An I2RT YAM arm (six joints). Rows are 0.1 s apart.
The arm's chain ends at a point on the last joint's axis. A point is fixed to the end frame.
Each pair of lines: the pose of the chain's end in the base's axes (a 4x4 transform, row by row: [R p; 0 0 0 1], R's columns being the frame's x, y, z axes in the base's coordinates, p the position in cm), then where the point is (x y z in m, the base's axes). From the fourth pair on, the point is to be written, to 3 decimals.
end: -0.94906, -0.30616, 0.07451, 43.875; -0.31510, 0.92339, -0.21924, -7.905; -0.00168, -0.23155, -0.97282, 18.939; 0, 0, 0, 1
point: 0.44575 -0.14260 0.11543
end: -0.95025, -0.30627, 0.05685, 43.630; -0.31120, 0.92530, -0.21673, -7.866; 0.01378, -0.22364, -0.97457, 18.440; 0, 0, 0, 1
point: 0.44177 -0.14202 0.11016
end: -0.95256, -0.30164, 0.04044, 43.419; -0.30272, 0.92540, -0.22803, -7.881; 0.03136, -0.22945, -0.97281, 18.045; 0, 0, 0, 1
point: 0.43801 -0.14304 0.10685
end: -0.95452, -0.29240, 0.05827, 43.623; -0.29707, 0.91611, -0.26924, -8.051; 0.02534, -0.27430, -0.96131, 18.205; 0, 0, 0, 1
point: 0.441 -0.148 0.111
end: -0.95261, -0.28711, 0.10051, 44.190; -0.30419, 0.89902, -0.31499, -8.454; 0.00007, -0.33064, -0.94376, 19.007; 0, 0, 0, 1
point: 0.450 -0.155 0.123
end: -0.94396, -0.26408, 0.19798, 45.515; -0.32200, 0.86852, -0.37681, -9.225; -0.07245, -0.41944, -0.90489, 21.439; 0, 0, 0, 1
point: 0.471 -0.167 0.154
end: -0.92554, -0.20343, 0.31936, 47.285; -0.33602, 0.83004, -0.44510, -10.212; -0.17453, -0.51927, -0.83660, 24.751; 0, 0, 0, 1
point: 0.497 -0.181 0.196
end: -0.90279, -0.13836, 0.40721, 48.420; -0.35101, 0.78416, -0.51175, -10.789; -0.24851, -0.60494, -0.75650, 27.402; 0, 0, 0, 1
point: 0.513 -0.191 0.232
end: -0.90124, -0.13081, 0.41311, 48.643; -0.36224, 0.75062, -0.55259, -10.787; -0.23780, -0.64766, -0.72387, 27.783; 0, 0, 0, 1
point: 0.516 -0.193 0.240
